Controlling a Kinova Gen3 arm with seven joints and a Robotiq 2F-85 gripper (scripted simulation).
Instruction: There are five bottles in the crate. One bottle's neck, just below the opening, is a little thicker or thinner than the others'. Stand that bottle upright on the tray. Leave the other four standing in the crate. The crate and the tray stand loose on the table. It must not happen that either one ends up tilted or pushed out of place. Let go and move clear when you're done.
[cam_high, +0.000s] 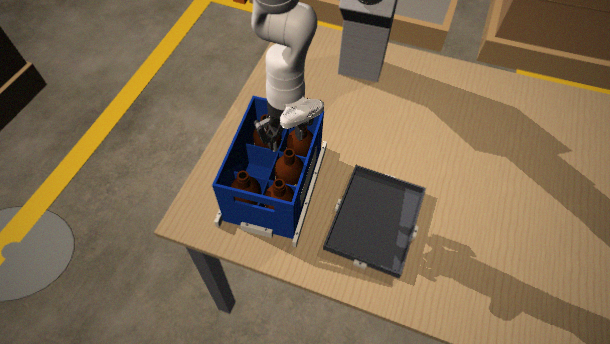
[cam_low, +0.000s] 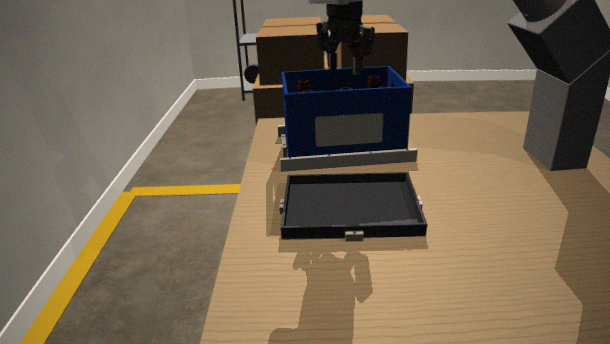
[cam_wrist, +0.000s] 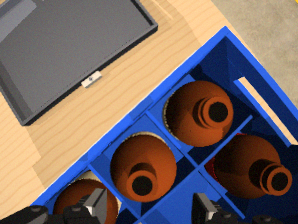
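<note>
The blue crate is 1 cm ahead of my hand, 4 cm to the right of it and 13 cm below it. The rest, counted from my hand: dark grey tray 4 cm behind, 24 cm to the left, 20 cm below.
</note>
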